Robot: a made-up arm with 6 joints. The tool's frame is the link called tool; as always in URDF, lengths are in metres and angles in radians. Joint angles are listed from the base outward. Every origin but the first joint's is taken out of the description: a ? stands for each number. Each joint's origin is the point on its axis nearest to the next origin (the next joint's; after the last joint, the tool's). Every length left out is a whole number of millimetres.
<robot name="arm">
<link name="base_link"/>
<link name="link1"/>
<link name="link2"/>
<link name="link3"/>
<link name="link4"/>
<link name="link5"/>
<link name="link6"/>
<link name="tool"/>
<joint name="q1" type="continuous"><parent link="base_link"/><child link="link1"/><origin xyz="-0.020 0.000 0.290" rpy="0.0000 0.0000 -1.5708"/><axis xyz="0 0 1"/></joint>
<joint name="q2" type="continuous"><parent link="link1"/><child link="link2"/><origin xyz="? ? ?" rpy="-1.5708 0.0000 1.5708"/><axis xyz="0 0 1"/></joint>
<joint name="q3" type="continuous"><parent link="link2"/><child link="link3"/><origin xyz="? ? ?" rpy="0.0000 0.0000 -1.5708"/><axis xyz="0 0 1"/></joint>
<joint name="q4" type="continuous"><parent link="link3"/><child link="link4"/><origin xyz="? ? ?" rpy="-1.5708 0.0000 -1.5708"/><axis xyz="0 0 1"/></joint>
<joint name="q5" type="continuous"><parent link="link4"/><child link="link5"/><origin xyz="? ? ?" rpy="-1.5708 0.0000 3.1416"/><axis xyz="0 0 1"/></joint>
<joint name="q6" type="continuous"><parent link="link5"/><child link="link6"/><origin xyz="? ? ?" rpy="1.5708 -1.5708 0.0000"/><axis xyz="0 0 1"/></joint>
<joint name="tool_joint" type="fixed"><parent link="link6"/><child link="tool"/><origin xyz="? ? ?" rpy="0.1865 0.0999 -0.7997"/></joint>
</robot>
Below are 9 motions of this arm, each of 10 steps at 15 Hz.
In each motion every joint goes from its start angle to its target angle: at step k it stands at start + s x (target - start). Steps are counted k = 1, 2, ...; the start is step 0. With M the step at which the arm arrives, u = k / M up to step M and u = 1 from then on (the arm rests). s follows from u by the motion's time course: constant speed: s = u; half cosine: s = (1 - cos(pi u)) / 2; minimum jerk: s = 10 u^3 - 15 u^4 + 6 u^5.
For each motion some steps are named. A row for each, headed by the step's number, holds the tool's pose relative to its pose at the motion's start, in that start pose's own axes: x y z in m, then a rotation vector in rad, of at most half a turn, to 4 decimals.
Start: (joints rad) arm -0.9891 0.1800 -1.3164 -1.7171 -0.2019 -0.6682
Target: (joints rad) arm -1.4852 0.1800 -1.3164 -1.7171 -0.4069 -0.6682
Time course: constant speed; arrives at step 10
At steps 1, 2, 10:
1: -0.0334 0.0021 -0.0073 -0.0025 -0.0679 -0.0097
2: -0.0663 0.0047 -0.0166 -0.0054 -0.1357 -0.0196
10: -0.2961 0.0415 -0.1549 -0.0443 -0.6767 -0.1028

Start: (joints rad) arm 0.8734 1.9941 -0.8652 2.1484 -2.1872 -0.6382
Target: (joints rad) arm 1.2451 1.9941 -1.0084 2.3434 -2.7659 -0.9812
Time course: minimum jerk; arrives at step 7
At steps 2, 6, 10:
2: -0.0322 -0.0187 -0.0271 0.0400 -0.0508 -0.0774
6: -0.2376 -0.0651 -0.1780 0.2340 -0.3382 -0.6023
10: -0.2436 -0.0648 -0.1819 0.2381 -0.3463 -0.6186

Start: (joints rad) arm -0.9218 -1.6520 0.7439 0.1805 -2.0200 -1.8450
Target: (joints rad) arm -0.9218 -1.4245 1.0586 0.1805 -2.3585 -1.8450
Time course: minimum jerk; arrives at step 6
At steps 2, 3, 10:
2: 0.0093 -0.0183 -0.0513 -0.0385 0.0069 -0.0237
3: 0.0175 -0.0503 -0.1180 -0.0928 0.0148 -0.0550
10: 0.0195 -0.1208 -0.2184 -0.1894 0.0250 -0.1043

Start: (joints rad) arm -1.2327 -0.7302 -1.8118 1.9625 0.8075 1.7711
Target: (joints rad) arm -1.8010 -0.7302 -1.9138 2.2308 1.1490 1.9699
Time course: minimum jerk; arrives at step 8
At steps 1, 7, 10:
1: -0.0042 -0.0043 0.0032 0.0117 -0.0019 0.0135
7: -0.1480 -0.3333 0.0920 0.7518 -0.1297 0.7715
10: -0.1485 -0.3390 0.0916 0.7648 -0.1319 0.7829

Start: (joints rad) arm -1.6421 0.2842 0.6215 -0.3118 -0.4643 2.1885
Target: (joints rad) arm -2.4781 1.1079 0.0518 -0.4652 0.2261 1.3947
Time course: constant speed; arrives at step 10
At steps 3, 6, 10:
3: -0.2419 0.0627 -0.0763 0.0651 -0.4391 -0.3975
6: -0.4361 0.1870 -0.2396 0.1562 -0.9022 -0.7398
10: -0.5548 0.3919 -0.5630 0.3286 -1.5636 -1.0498

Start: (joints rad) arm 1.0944 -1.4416 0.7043 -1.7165 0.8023 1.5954
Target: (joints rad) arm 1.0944 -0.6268 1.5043 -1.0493 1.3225 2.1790
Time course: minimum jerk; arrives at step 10
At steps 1, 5, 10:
1: 0.0084 -0.0068 0.0024 0.0115 0.0076 -0.0012
5: 0.3350 -0.4986 -0.0394 0.7595 0.1975 -0.1519
10: 0.2640 -0.9230 -0.3361 1.4339 -0.1295 -0.5457

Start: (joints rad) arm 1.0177 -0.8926 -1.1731 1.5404 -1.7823 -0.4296
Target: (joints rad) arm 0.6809 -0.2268 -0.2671 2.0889 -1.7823 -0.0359
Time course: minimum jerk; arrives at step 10
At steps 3, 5, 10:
3: -0.0793 -0.1042 -0.0154 0.0866 -0.0126 -0.2036
5: -0.3232 -0.2317 -0.0420 0.1923 -0.0819 -0.6239
10: -0.7196 -0.1375 -0.0090 0.0901 -0.2406 -1.2154

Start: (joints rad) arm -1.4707 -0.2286 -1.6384 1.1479 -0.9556 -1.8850
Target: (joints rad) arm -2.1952 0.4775 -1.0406 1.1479 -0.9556 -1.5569
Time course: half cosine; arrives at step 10
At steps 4, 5, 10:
4: 0.1987 -0.0351 -0.1963 -0.2519 0.3339 -0.2192
5: 0.2622 -0.0895 -0.2895 -0.3669 0.4610 -0.3337
10: 0.3512 -0.3978 -0.4830 -0.7285 0.7466 -0.7774

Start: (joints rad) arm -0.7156 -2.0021 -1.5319 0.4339 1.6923 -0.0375
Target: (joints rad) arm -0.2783 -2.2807 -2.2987 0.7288 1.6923 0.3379
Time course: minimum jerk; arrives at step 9
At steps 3, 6, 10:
3: -0.0029 0.0305 -0.0929 -0.0914 -0.1603 -0.0363
6: 0.1318 0.0979 -0.2820 -0.3252 -0.4962 -0.2951
10: 0.2158 0.1033 -0.3116 -0.3909 -0.5727 -0.4380

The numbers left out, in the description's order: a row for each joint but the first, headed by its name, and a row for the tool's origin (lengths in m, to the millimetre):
q2: -0.080 -0.010 0.000
q3: 0.010 -0.310 0.000
q4: 0.410 -0.010 0.000
q5: 0.010 0.000 0.000
q6: -0.020 -0.270 0.000
tool: -0.010 0.000 0.000

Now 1 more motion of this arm.
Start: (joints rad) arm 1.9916 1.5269 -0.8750 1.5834 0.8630 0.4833
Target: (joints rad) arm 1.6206 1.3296 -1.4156 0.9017 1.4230 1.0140
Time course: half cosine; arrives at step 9
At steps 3, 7, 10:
3: 0.0558 0.0291 -0.0309 0.1119 -0.0969 -0.1347
7: 0.1542 0.0693 -0.1347 0.2354 -0.5790 -0.3597
10: 0.1708 0.0750 -0.1580 0.2178 -0.6892 -0.3840

